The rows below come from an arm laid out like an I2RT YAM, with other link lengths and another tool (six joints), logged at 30 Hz.
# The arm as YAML. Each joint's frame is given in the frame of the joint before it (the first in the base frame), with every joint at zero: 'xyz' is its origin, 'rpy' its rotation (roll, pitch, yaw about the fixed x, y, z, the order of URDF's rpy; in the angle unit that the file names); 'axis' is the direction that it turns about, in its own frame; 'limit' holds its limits. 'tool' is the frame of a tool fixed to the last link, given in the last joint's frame.
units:
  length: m
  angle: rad
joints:
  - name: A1
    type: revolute
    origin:
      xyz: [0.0, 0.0, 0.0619]
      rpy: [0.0, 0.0, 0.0]
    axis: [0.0, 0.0, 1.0]
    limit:
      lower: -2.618
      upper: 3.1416
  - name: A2
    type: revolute
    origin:
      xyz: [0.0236, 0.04, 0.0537]
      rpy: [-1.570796, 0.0, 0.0]
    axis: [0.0, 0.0, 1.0]
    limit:
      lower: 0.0
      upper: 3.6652
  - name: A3
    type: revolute
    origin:
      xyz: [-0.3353, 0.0, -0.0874]
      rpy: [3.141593, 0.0, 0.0]
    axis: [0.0, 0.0, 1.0]
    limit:
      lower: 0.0
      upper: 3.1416
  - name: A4
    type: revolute
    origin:
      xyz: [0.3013, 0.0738, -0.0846]
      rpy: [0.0, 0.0, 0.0]
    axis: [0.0, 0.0, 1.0]
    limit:
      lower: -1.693
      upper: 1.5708
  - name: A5
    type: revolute
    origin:
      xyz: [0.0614, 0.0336, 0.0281]
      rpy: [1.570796, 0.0, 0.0]
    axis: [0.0, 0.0, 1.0]
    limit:
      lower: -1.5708
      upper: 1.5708
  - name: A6
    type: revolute
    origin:
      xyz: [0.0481, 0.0, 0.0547]
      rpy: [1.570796, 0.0, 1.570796]
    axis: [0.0, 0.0, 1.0]
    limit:
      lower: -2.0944
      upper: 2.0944
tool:
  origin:
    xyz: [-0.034, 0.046, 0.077]
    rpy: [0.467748, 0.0, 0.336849]
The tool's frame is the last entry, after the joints.
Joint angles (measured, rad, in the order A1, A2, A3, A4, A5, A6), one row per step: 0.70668 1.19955 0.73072 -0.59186 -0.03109 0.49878; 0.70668 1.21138 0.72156 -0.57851 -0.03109 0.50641; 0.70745 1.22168 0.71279 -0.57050 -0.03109 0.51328; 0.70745 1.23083 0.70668 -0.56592 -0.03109 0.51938; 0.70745 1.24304 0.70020 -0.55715 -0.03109 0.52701; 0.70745 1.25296 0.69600 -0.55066 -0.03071 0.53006; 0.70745 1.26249 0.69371 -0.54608 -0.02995 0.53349; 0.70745 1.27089 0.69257 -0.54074 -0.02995 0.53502; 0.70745 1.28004 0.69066 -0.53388 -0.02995 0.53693; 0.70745 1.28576 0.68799 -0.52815 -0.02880 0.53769; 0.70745 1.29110 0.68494 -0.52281 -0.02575 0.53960; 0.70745 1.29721 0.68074 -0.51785 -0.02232 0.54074; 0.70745 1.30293 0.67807 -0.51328 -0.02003 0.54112; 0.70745 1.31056 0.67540 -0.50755 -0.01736 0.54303; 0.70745 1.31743 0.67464 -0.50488 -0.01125 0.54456; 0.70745 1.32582 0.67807 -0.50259 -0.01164 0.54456; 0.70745 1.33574 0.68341 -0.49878 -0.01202 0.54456; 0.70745 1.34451 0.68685 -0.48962 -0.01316 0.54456
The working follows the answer.
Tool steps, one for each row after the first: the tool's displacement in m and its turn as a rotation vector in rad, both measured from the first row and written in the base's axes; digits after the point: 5 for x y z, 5 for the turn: 0.00072 0.00086 -0.00510 -0.00230 0.00839 -0.00667; 0.00045 0.00110 -0.00998 -0.00715 0.01908 -0.01194; 0.00029 0.00115 -0.01385 -0.01206 0.02918 -0.01735; 0.00072 0.00175 -0.01832 -0.01599 0.03918 -0.02412; 0.00114 0.00213 -0.02172 -0.02025 0.04569 -0.02705; 0.00169 0.00258 -0.02448 -0.02439 0.05180 -0.03049; 0.00244 0.00327 -0.02657 -0.02666 0.05544 -0.03188; 0.00324 0.00401 -0.02904 -0.02881 0.05921 -0.03361; 0.00371 0.00424 -0.03109 -0.03108 0.06076 -0.03483; 0.00423 0.00425 -0.03326 -0.03449 0.06185 -0.03795; 0.00445 0.00391 -0.03604 -0.03995 0.06417 -0.04057; 0.00482 0.00386 -0.03820 -0.04388 0.06578 -0.04197; 0.00543 0.00400 -0.04075 -0.04807 0.06820 -0.04491; 0.00635 0.00383 -0.04280 -0.05493 0.06872 -0.04905; 0.00754 0.00492 -0.04360 -0.05646 0.07094 -0.04888; 0.00942 0.00659 -0.04413 -0.05672 0.07174 -0.04871; 0.01152 0.00857 -0.04477 -0.05341 0.06957 -0.04819
Tool pose at each row, in the base's axes (x y z in m, rotation vector in rad; rounded; the steps above come from the unrounded poses): 0.15174 0.21479 0.17437 -1.43471 1.79371 -0.39747; 0.15246 0.21565 0.16928 -1.43430 1.80570 -0.39762; 0.15219 0.21589 0.16439 -1.43780 1.81854 -0.39795; 0.15203 0.21594 0.16052 -1.44095 1.83103 -0.39879; 0.15246 0.21654 0.15605 -1.44218 1.84448 -0.39946; 0.15288 0.21692 0.15265 -1.44542 1.85214 -0.40075; 0.15343 0.21737 0.14989 -1.44795 1.85989 -0.40246; 0.15418 0.21806 0.14780 -1.44989 1.86399 -0.40295; 0.15498 0.21880 0.14533 -1.45150 1.86844 -0.40341; 0.15545 0.21903 0.14328 -1.45268 1.87074 -0.40520; 0.15597 0.21904 0.14112 -1.45281 1.87419 -0.40939; 0.15619 0.21870 0.13833 -1.45532 1.87832 -0.41447; 0.15656 0.21865 0.13618 -1.45752 1.88086 -0.41793; 0.15717 0.21879 0.13362 -1.45890 1.88525 -0.42190; 0.15809 0.21862 0.13157 -1.46026 1.88916 -0.43037; 0.15928 0.21971 0.13077 -1.46242 1.89086 -0.43028; 0.16116 0.22138 0.13025 -1.46310 1.89138 -0.42991; 0.16326 0.22336 0.12960 -1.46032 1.88912 -0.42787

